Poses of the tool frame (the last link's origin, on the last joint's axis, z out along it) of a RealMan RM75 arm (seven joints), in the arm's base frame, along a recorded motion.
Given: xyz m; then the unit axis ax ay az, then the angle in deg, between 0 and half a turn.
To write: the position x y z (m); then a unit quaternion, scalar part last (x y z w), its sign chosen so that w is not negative. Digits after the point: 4 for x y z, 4 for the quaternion.
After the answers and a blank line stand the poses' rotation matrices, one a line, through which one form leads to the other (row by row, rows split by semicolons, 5 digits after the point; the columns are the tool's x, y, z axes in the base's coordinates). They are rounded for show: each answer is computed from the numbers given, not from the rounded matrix.
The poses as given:
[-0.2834 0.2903 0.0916 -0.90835 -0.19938 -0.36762 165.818]
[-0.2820 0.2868 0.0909 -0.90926 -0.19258 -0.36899 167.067]
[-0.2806 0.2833 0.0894 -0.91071 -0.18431 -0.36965 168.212]
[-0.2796 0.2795 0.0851 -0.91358 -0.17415 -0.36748 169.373]
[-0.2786 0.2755 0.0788 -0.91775 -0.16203 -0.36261 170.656]
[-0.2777 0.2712 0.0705 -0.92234 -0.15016 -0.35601 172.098]
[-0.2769 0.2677 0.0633 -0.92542 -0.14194 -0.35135 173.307]
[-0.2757 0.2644 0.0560 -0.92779 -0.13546 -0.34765 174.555]
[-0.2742 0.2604 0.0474 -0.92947 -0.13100 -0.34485 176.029]
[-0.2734 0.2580 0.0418 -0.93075 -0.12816 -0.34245 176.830]
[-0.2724 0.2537 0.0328 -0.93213 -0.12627 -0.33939 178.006]
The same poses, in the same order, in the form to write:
[-0.2834 0.2903 0.0916 -0.9014 -0.1979 -0.3648 0.1234]
[-0.2820 0.2868 0.0909 -0.9035 -0.1914 -0.3666 0.1126]
[-0.2806 0.2833 0.0894 -0.9059 -0.1833 -0.3677 0.1027]
[-0.2796 0.2795 0.0851 -0.9097 -0.1734 -0.3659 0.0926]
[-0.2786 0.2755 0.0788 -0.9147 -0.1615 -0.3614 0.0815]
[-0.2777 0.2712 0.0705 -0.9201 -0.1498 -0.3552 0.0689]
[-0.2769 0.2677 0.0633 -0.9238 -0.1417 -0.3508 0.0584]
[-0.2757 0.2644 0.0560 -0.9267 -0.1353 -0.3473 0.0475]
[-0.2742 0.2604 0.0474 -0.9289 -0.1309 -0.3446 0.0346]
[-0.2734 0.2580 0.0418 -0.9304 -0.1281 -0.3423 0.0277]
[-0.2724 0.2537 0.0328 -0.9320 -0.1263 -0.3393 0.0174]

0.65554 0.44676 0.60883; 0.26663 -0.89123 0.36691; 0.70653 -0.07819 -0.70335
0.65791 0.42835 0.61941; 0.26319 -0.90140 0.34382; 0.70561 -0.06319 -0.70578
0.66238 0.40768 0.62853; 0.25665 -0.91169 0.32087; 0.70384 -0.05123 -0.70851
0.67210 0.38324 0.63357; 0.24770 -0.92271 0.29537; 0.69780 -0.04158 -0.71508
0.68662 0.35431 0.63484; 0.23656 -0.93457 0.26573; 0.68746 -0.03228 -0.72551
0.70284 0.32463 0.63296; 0.22674 -0.94562 0.23321; 0.67425 -0.02039 -0.73822
0.71379 0.30276 0.63154; 0.22086 -0.95303 0.20726; 0.66462 -0.00846 -0.74713
0.72221 0.28378 0.63078; 0.21780 -0.95887 0.18201; 0.65649 0.00593 -0.75431
0.72816 0.26711 0.63122; 0.21935 -0.96332 0.15461; 0.64936 0.02588 -0.76004
0.73281 0.25733 0.62990; 0.21945 -0.96564 0.13918; 0.64407 0.03624 -0.76410
0.73782 0.24714 0.62813; 0.22352 -0.96752 0.11812; 0.63692 0.05325 -0.76909

